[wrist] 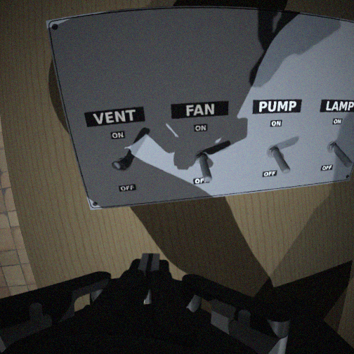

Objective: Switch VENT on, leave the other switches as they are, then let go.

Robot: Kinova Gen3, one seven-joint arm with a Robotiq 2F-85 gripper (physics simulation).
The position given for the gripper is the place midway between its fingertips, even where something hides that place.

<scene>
In view: the gripper (150,264) and a grey panel (155,92).
</scene>
